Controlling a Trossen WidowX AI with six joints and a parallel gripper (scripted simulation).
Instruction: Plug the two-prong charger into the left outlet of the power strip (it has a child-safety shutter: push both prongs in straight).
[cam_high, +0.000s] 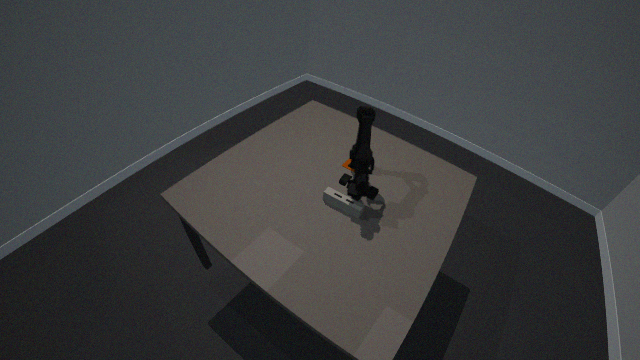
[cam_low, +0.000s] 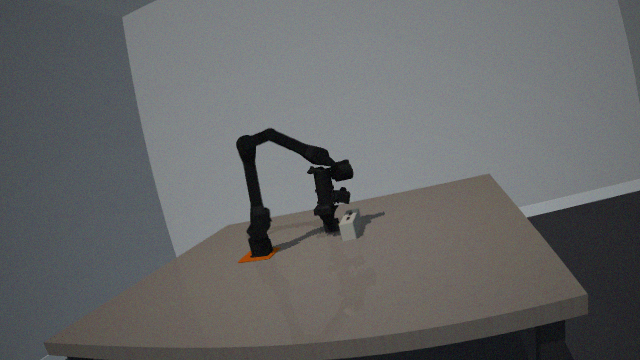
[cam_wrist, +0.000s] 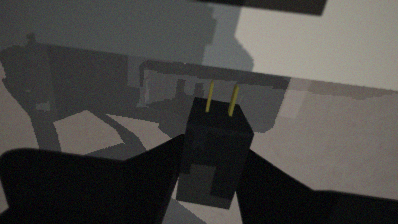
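The black two-prong charger lies 2 cm ahead of my gripper tip and 1 cm above it.
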